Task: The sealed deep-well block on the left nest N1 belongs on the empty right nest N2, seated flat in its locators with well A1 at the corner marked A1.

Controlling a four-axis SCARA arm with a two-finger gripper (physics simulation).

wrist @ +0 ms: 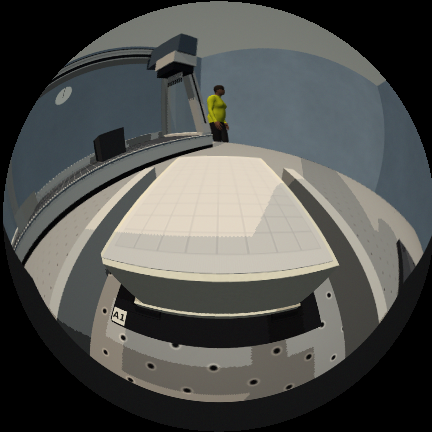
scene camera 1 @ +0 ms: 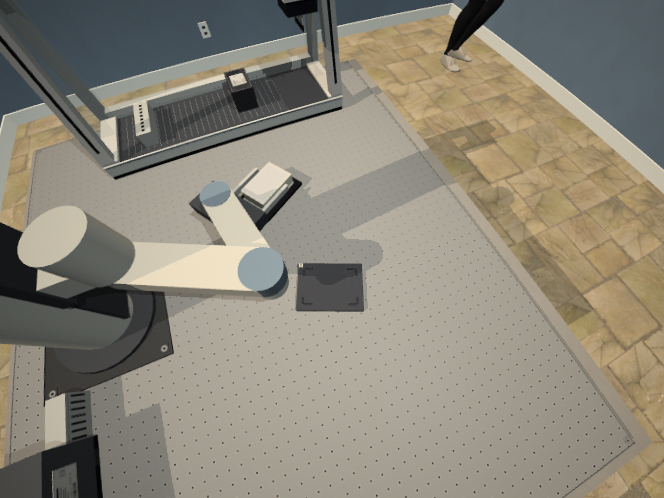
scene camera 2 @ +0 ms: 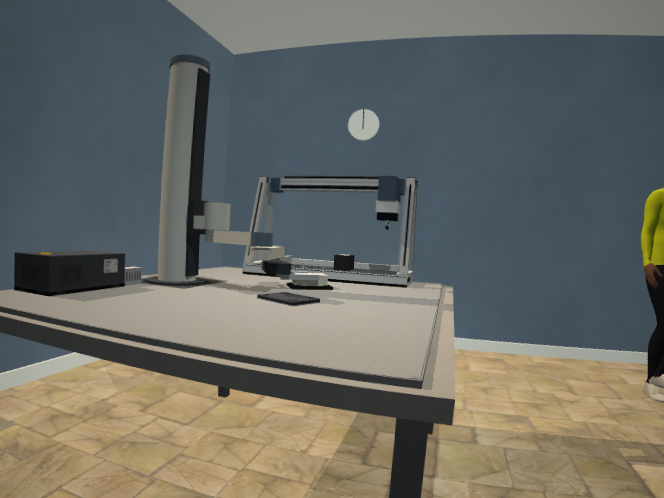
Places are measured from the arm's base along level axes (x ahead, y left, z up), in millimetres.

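Pixels of known places: gripper, fingertip midpoint: (wrist: 218, 175) (scene camera 1: 272, 178) (scene camera 2: 315, 275); arm's base at its link origin: (scene camera 1: 109, 318) (scene camera 2: 176, 284).
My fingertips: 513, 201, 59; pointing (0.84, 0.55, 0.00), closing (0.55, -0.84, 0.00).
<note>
Ahead of a thing's pixels: the offset from my fingertips to its top centre, as dx, dy, dz. "pt": to the spot under its first point.
The sealed deep-well block @(-20, -13, +7) (scene camera 1: 267, 183) (scene camera 2: 307, 278) (wrist: 215, 215), pale with a grid on its top, sits over the dark left nest N1 @(-20, -12, -32) (scene camera 1: 296, 188) (scene camera 2: 311, 287) (wrist: 215, 334). In the wrist view, the nest's A1 label @(pt -112, -9, -35) (wrist: 119, 316) is at its near left corner. My gripper (scene camera 1: 274, 175) (wrist: 218, 175) has one finger along each long side of the block and is shut on it; the pads are hidden by the block. The right nest N2 @(+31, -349, -32) (scene camera 1: 329, 294) (scene camera 2: 288, 298) is a dark plate with raised corner locators, empty, its A1 mark @(-16, -269, -34) (scene camera 1: 300, 265) at the upper left in scene camera 1.
A gantry machine (scene camera 1: 230, 138) (scene camera 2: 343, 183) stands behind N1, with a black box @(pt +10, +314, +63) (scene camera 1: 241, 93) (scene camera 2: 343, 262) (wrist: 110, 144) on its deck. A dark controller box @(pt -548, -681, +17) (scene camera 2: 69, 272) stands near the arm's base. A person in yellow (scene camera 2: 653, 230) (wrist: 217, 109) stands beyond the table.
</note>
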